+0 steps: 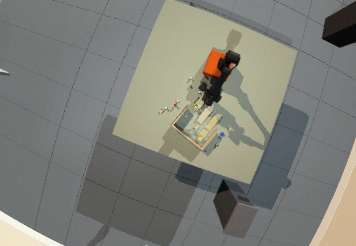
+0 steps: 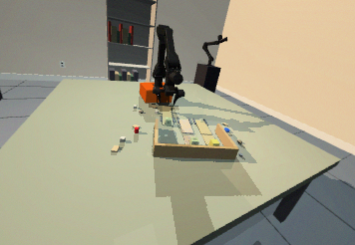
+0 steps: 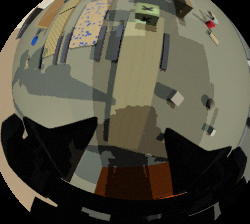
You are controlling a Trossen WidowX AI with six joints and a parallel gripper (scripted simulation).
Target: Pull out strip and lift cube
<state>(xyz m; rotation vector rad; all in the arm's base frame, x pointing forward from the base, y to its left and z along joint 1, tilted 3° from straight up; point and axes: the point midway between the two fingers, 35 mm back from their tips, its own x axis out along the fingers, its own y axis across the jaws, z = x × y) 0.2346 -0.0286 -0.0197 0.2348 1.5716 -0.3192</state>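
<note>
Now: gripper tip 5 cm short of the tan strip, 1 cm to the left of it and 4 cm above it.
</note>
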